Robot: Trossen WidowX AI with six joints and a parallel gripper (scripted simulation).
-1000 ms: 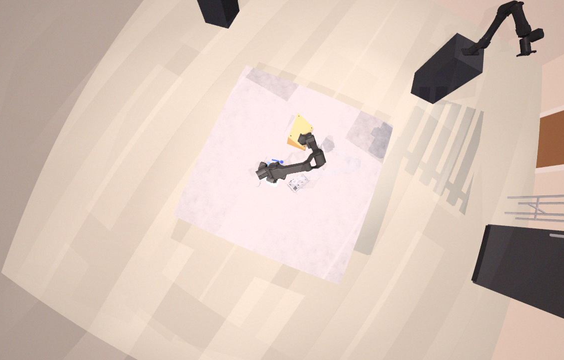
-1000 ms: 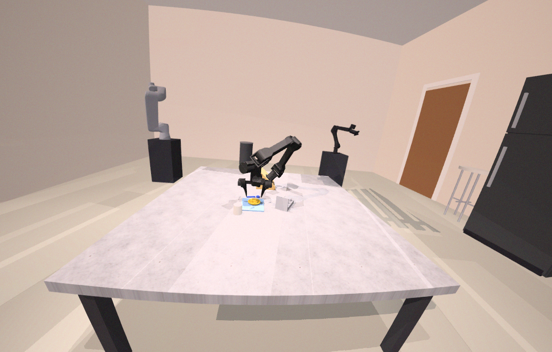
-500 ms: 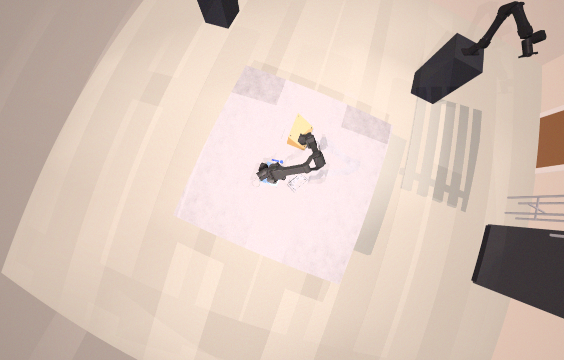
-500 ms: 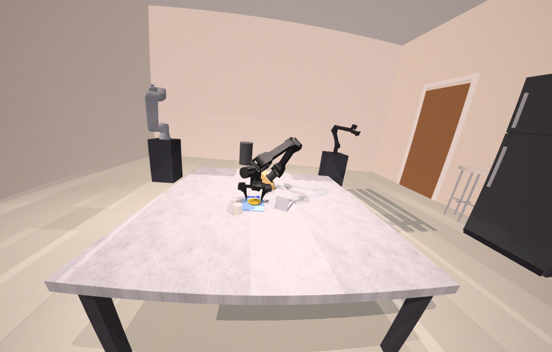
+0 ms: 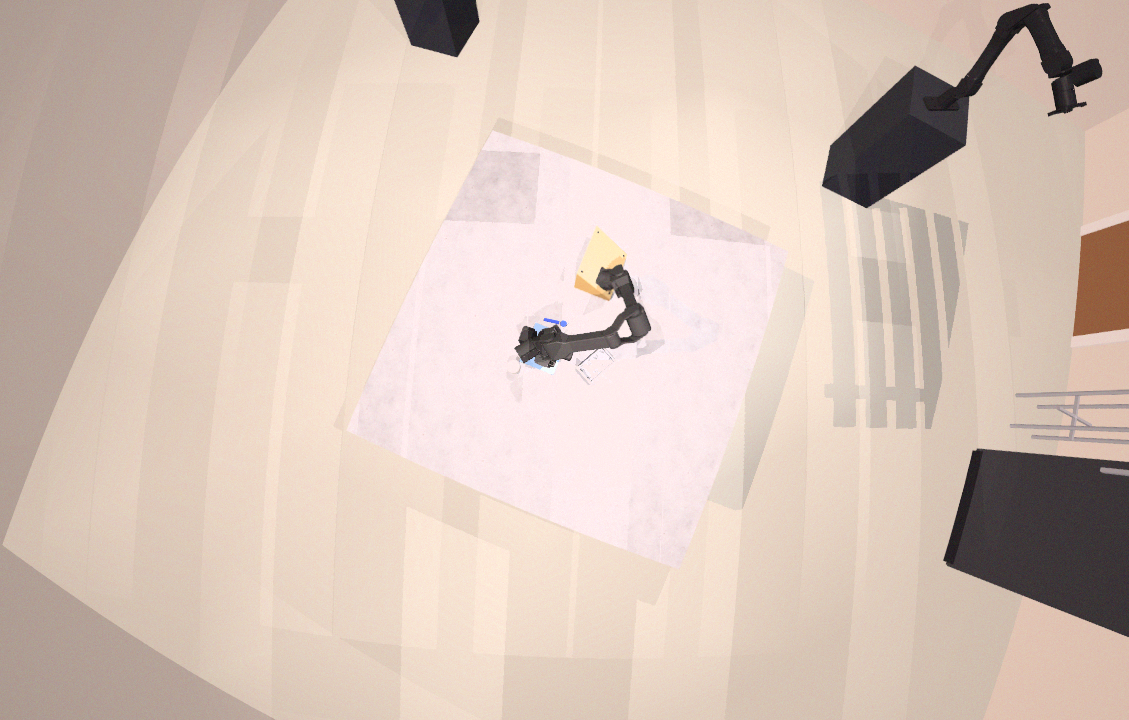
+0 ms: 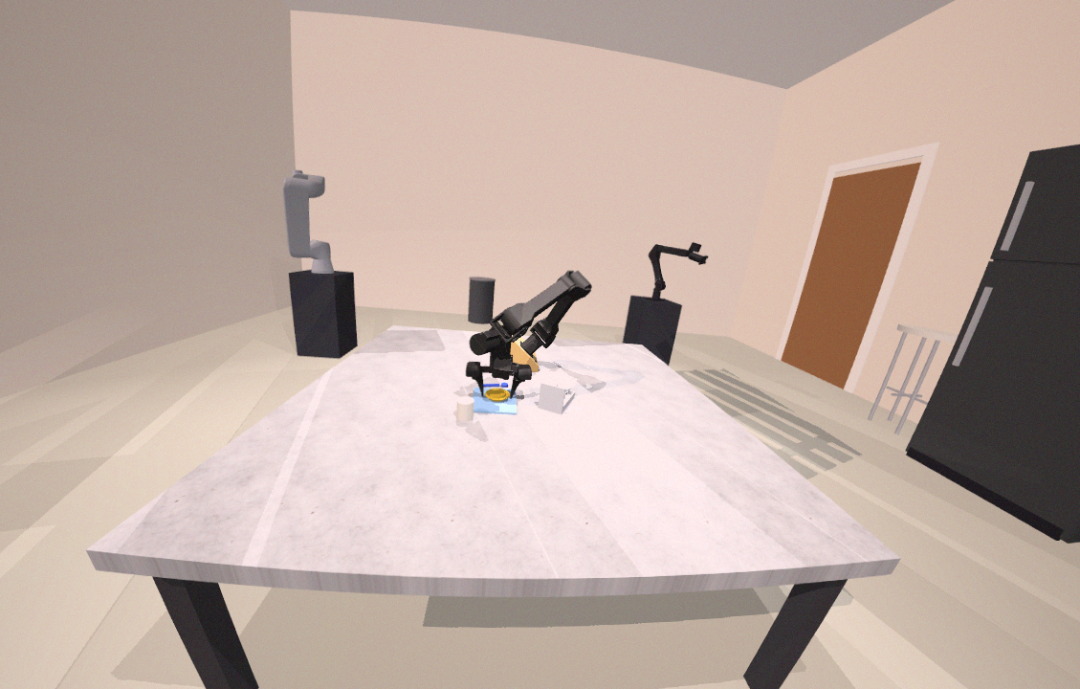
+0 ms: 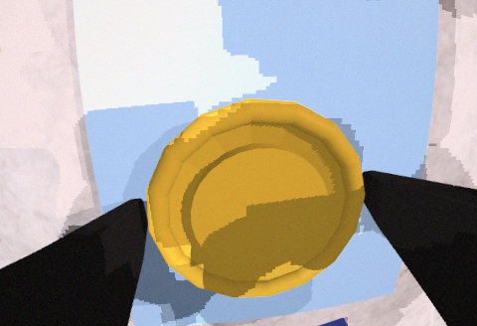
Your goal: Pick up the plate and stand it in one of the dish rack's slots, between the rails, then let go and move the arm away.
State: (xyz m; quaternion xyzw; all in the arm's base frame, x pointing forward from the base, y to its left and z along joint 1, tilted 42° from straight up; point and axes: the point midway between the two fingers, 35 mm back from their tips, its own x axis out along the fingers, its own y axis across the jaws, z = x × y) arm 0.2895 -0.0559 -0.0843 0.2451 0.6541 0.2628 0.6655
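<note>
My gripper tip is 10 mm below the yellow plate. The rest, counted from my gripper tip: light blue mat: 10 mm ahead, 10 mm to the right, 10 mm below; cup: 110 mm ahead, 80 mm to the right, 20 mm above; blue spoon: 100 mm behind.
</note>
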